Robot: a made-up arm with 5 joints.
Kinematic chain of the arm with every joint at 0, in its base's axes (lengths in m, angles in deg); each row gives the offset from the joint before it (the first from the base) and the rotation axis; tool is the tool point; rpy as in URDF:
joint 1: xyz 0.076 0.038 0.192 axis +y
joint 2: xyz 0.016 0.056 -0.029 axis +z
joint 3: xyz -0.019 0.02 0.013 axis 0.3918 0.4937 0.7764
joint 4: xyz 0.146 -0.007 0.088 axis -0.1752 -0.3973 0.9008
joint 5: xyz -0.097 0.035 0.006 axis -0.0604 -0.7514 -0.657
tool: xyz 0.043 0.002 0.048 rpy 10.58 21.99 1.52
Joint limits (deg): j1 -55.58..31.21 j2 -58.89..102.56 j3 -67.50..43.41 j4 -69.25..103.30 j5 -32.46..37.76
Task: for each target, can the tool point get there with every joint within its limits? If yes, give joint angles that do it. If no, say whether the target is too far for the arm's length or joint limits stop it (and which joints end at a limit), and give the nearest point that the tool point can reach.
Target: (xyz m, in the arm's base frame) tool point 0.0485 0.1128 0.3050
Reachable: yes | joints -33.11 -33.05 -45.00 42.92 -20.14
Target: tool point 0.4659 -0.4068 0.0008
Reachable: no: too far | nearest point 0.2839 -0.0051 0.1709 | short by 0.473 m
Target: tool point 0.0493 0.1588 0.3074
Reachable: yes | joints -47.16 30.29 26.76 25.56 7.57
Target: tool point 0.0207 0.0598 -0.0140
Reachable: no: joint limits stop it (at a limit: joint 1, joint 2, joint 3, joint 5) | nearest point -0.0562 0.1648 0.1497 | short by 0.209 m
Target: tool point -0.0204 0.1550 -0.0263
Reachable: no: joint limits stop it (at a limit: joint 1, joint 2, joint 3, joint 4, joint 5) | nearest point -0.0681 0.2230 0.1034 | short by 0.154 m
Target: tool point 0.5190 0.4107 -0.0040
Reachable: no: too far | nearest point 0.2764 0.2145 0.1510 | short by 0.348 m
